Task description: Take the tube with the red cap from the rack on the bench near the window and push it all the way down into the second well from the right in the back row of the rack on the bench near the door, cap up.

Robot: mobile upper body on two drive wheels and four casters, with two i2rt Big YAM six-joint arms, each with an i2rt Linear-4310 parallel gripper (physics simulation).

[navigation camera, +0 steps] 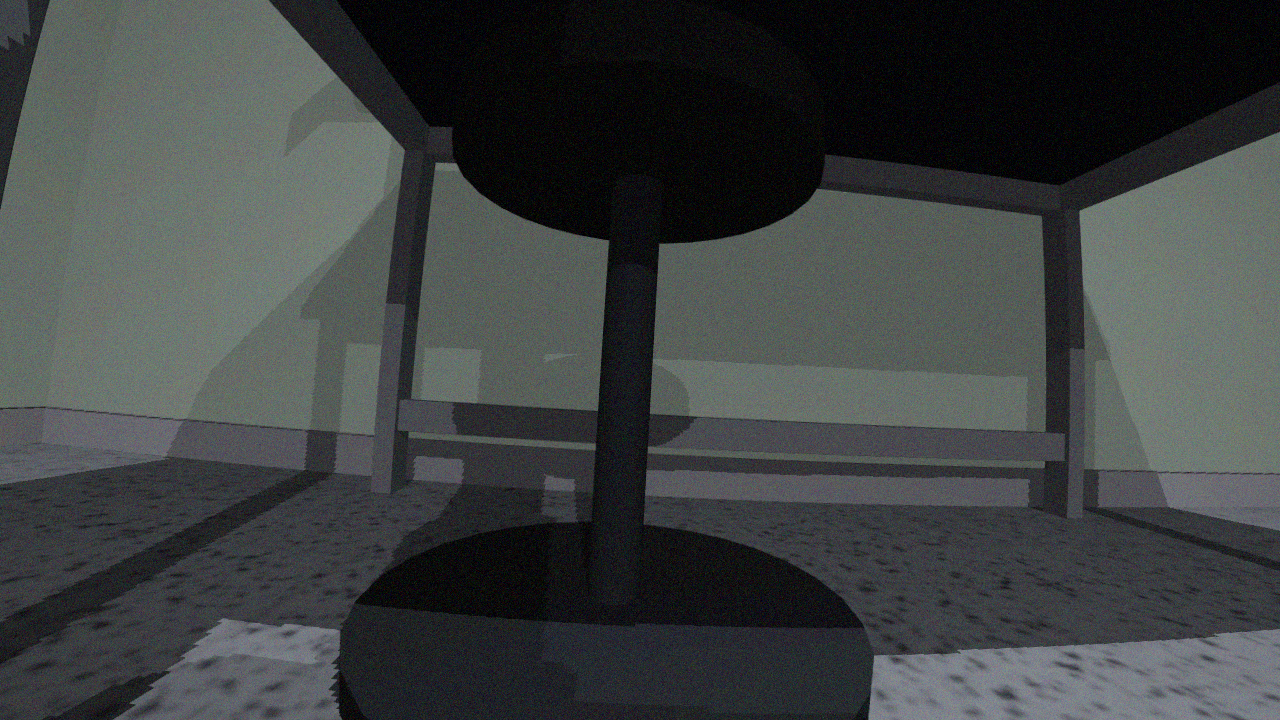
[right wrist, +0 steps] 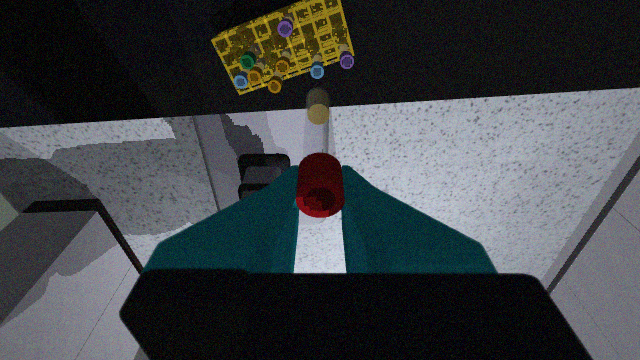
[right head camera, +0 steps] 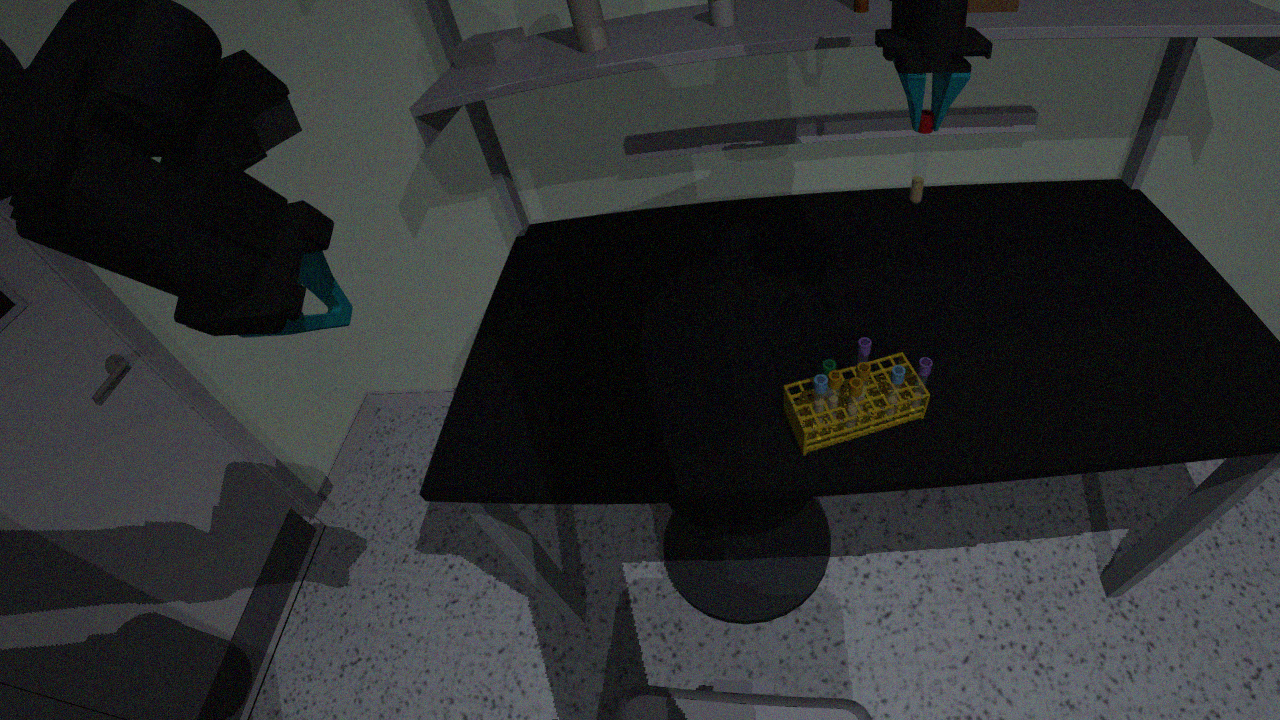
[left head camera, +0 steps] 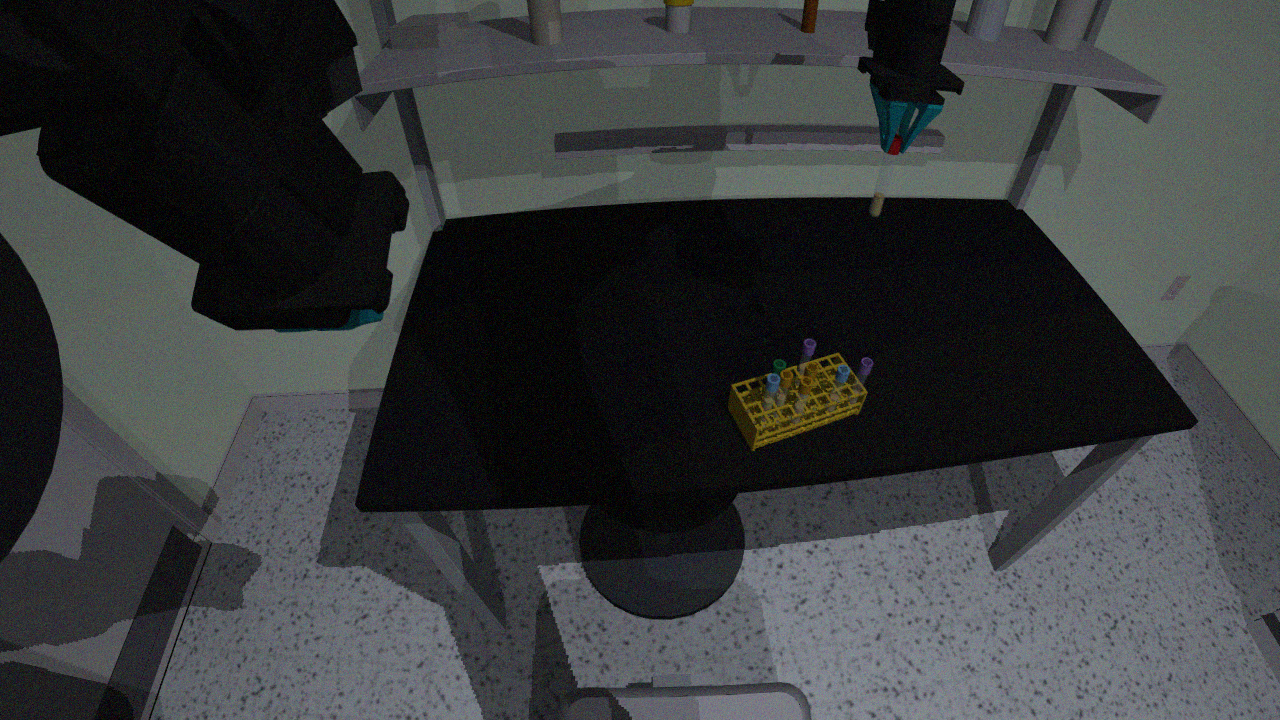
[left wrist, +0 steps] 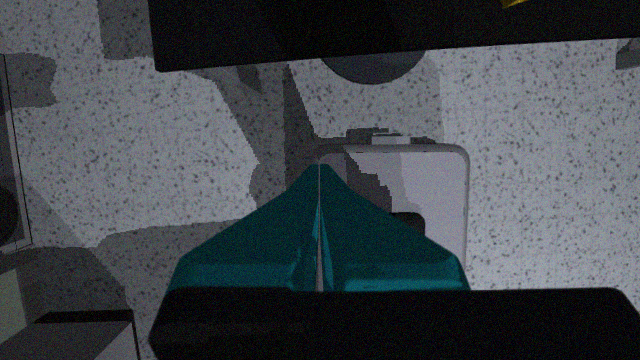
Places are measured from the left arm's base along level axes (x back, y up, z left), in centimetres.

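Pixels of known places: left gripper, fingertip midpoint: (right head camera: 348, 316) (left head camera: 379, 310) (left wrist: 319, 179); right gripper, fingertip midpoint: (right wrist: 320, 177) (right head camera: 924, 129) (left head camera: 892, 150).
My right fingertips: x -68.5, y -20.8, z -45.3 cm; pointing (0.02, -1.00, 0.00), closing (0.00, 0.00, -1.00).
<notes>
Behind a point stands the place of what it marks.
My right gripper (left head camera: 895, 146) @[y -20.8, x -68.5, z -45.3 cm] (right head camera: 926, 125) @[y -20.8, x -68.5, z -45.3 cm] (right wrist: 320, 177) @[y -20.8, x -68.5, z -45.3 cm] is shut on the red-capped tube, holding its red cap (left head camera: 896, 145) @[y -19.7, x -67.8, z -45.3 cm] (right head camera: 926, 122) @[y -19.7, x -67.8, z -45.2 cm] (right wrist: 320, 185) @[y -19.1, x -69.4, z -45.3 cm]. The clear tube hangs below with a tan bottom (left head camera: 877, 205) @[y -28.1, x -67.8, z -44.9 cm] (right head camera: 916, 190) @[y -28.0, x -67.8, z -45.0 cm] (right wrist: 318, 114) @[y -25.2, x -69.4, z -45.2 cm], cap up, in the air above the bench and apart from the rack. A yellow rack (left head camera: 754, 438) @[y -61.5, x -57.3, z -31.8 cm] (right head camera: 805, 445) @[y -62.3, x -57.2, z -32.1 cm] (right wrist: 215, 45) @[y -59.1, x -64.9, z -29.5 cm] stands near the bench's front edge with several purple, blue, green and orange capped tubes. My left gripper (left wrist: 319, 179) @[y -13.6, x -34.1, z -0.1 cm] is shut and empty, off the bench's left side in the head views.
The black bench (left head camera: 537, 358) @[y -64.8, x -77.1, z 3.0 cm] (right head camera: 608, 358) @[y -64.8, x -77.1, z 1.6 cm] has a grey shelf (left head camera: 617, 44) @[y -19.1, x -101.9, z -12.5 cm] (right head camera: 680, 46) @[y -19.1, x -99.3, z -16.1 cm] with bottles above its back. A round stool (left head camera: 662, 573) @[y -137.9, x -66.3, z -19.2 cm] (right head camera: 747, 573) @[y -138.0, x -67.4, z -20.3 cm] (navigation camera: 626, 376) @[y -117.0, x -74.7, z -19.6 cm] stands at the bench's front, partly underneath. A door (right head camera: 53, 447) @[y -49.4, x -38.9, z 122.7 cm] is at the left in the right head view.
</notes>
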